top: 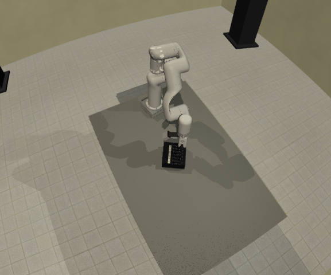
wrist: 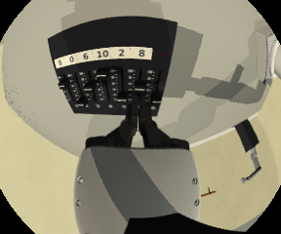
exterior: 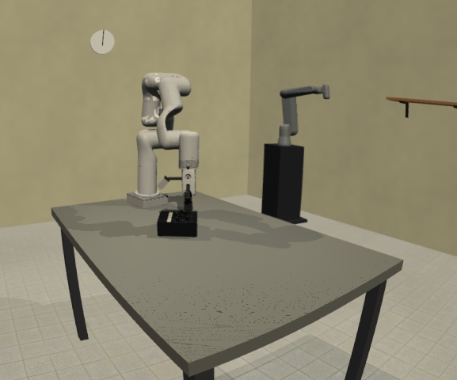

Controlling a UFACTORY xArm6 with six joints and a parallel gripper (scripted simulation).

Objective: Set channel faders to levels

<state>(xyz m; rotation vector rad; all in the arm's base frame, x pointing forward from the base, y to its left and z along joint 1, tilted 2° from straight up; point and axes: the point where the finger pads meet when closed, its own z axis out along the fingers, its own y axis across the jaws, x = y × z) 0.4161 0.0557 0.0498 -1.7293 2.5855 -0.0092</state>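
The master fader cap lies 3 cm behind my hand and 2 cm below it.
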